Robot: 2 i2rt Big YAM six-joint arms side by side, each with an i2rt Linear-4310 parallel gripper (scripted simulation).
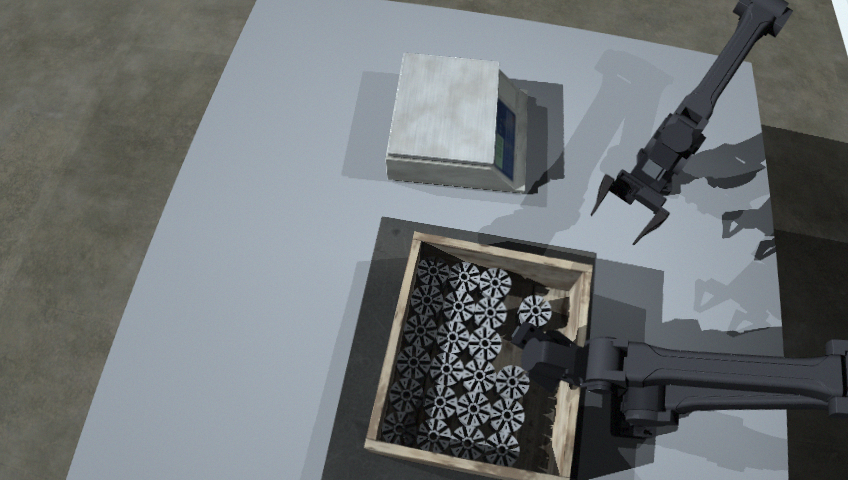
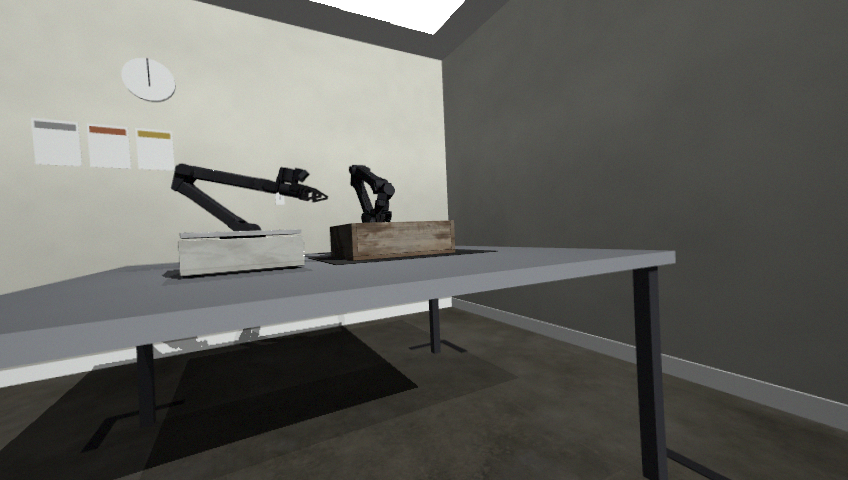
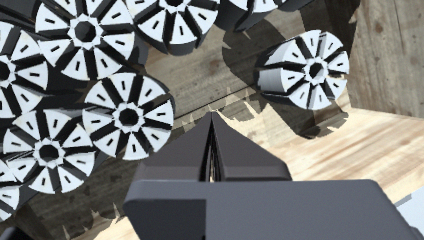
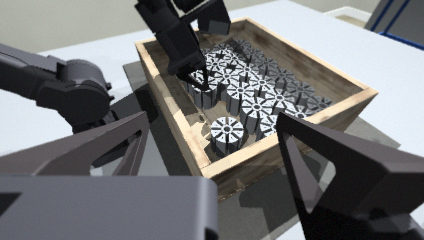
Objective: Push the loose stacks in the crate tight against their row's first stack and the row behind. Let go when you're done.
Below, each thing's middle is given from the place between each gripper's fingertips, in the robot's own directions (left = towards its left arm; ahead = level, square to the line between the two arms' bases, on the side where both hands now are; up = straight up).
Now: left hand 9 cm short of the wooden crate [image 1: 566, 285], 2 cm to the right of it and 7 cm above it.
My right gripper [image 1: 612, 229] is now 250 mm to the right of the wooden crate, 240 mm above it and 180 mm short of it.
